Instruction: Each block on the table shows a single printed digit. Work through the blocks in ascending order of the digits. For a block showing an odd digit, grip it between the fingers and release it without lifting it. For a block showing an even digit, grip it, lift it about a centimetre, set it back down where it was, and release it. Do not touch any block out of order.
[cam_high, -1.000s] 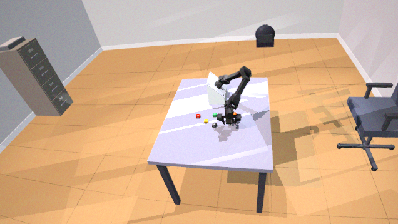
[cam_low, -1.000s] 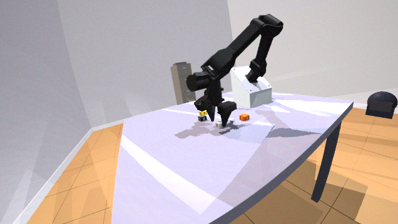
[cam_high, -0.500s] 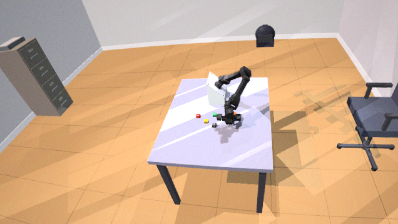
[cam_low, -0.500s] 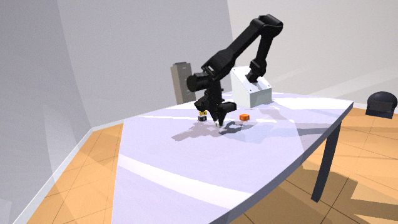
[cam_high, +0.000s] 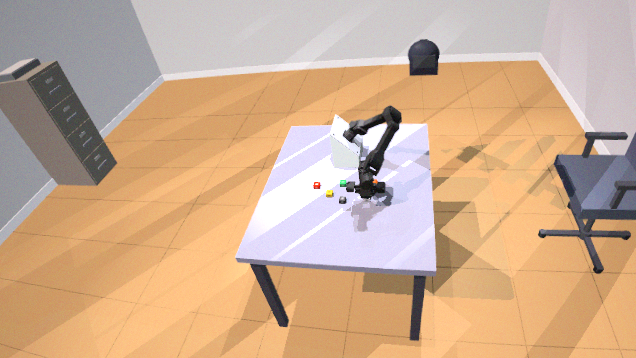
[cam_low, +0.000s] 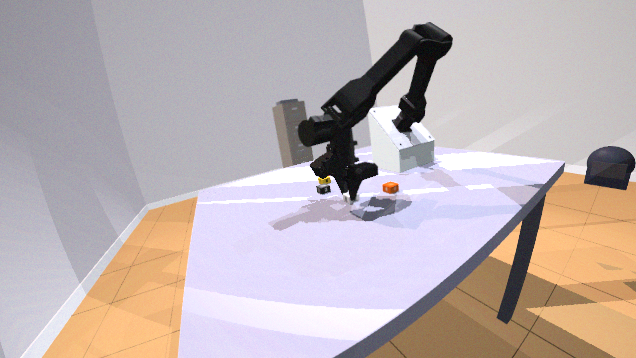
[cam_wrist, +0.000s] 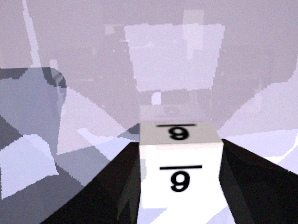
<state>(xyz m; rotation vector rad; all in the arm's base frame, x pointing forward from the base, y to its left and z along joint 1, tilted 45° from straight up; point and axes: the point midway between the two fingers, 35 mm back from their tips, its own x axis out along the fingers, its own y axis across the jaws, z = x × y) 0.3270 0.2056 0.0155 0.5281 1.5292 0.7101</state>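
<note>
My gripper tip is now 200 mm to the left of the yellow block and 20 mm past it. Round my gripper tip: orange block 130 mm behind, 20 mm to the left; then white block 10 mm behind; then black block 120 mm to the right, 20 mm ahead.
</note>
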